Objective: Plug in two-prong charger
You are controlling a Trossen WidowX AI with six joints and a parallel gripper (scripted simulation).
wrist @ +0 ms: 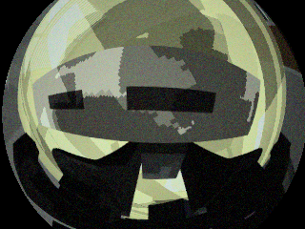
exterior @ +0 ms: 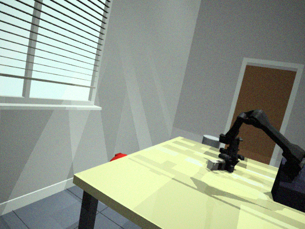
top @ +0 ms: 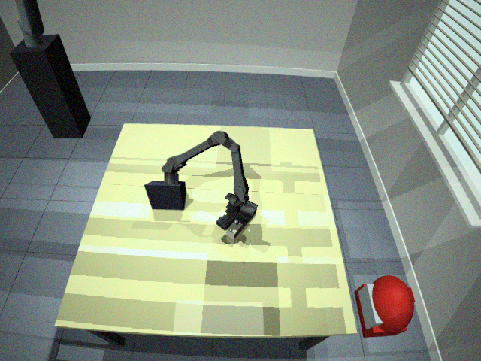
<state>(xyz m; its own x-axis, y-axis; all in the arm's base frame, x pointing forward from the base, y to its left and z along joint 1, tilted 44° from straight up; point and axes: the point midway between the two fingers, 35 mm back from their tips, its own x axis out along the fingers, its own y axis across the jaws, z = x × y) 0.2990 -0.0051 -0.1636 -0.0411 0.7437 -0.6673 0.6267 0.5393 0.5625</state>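
The charger is 10 mm to the right of my gripper tip, 10 mm ahead of it and 10 mm above it.
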